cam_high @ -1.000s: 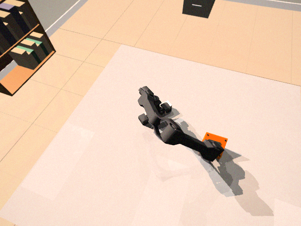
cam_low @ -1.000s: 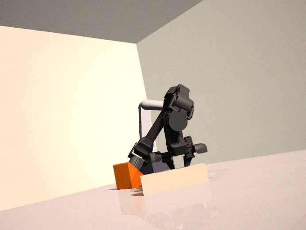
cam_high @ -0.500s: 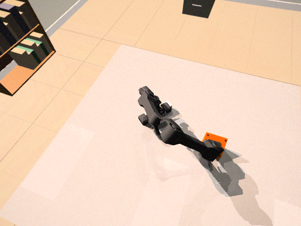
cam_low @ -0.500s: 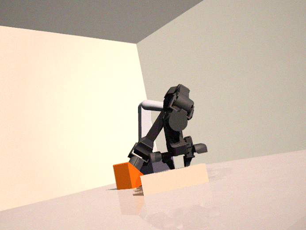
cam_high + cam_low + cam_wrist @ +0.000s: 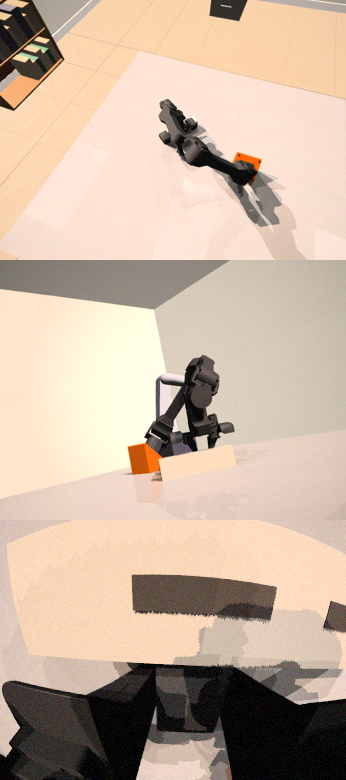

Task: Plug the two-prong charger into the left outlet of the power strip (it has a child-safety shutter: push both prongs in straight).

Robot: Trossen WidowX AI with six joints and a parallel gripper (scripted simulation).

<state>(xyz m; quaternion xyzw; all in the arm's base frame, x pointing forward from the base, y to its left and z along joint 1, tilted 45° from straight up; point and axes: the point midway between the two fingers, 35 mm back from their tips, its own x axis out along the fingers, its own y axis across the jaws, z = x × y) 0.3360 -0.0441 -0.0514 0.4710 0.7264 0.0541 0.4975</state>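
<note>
Right now my gripper tip is 1 cm short of the dark grey charger, 1 cm to the left of it and 1 cm below it.
</note>
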